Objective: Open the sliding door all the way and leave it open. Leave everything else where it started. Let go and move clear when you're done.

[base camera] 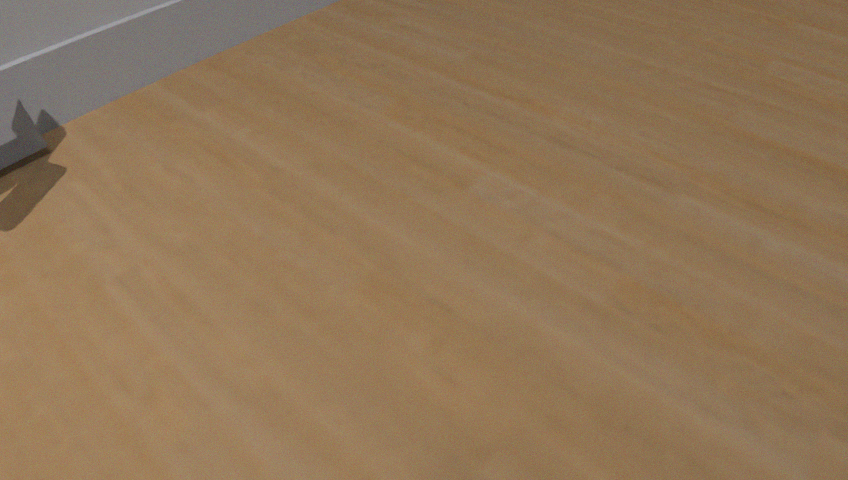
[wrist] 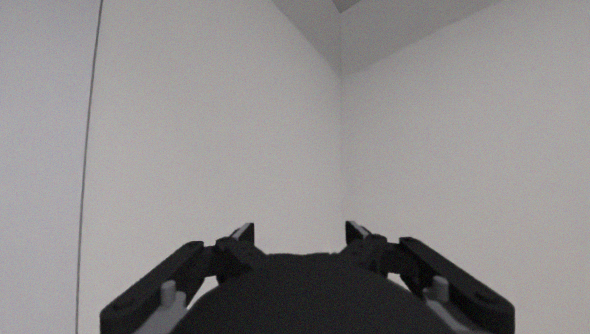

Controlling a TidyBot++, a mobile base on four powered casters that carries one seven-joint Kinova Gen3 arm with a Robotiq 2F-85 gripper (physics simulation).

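Frame: origin at the arm's base, x ahead, y left, z up, level; metres.
Seen in the pictures: gripper, between the fingertips: (wrist: 299,232).
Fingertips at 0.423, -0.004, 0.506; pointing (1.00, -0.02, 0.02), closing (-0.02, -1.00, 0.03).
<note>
A point is followed by its place in that frame, as x, y, z.
A pale bluish-grey flat panel, which looks like the sliding door (wrist: 40,165) @(0.555, 0.470, 0.572), fills the left side of the wrist view. A thin dark upright line marks its edge against the wall. A bottom corner of the door (base camera: 17,155) @(0.569, 0.459, -0.381) shows at the left edge of the base camera view, with a dark gap under it. No handle shows in either view. My gripper (wrist: 299,232) @(0.423, -0.004, 0.506) is open and empty, with its fingers in front of the pale wall, to the right of the door's edge. Whether it is clear of the door in depth is hard to tell.
A pale wall (wrist: 215,125) @(0.855, 0.292, 0.740) meets another wall (wrist: 465,150) @(1.150, -0.968, 0.709) in a corner, under a darker grey ceiling strip. A grey baseboard (base camera: 148,50) @(0.758, 0.360, -0.353) runs along the upper left of the wooden floor (base camera: 446,267) @(0.397, -0.024, -0.396). Dark shadows lie beside the door's bottom corner.
</note>
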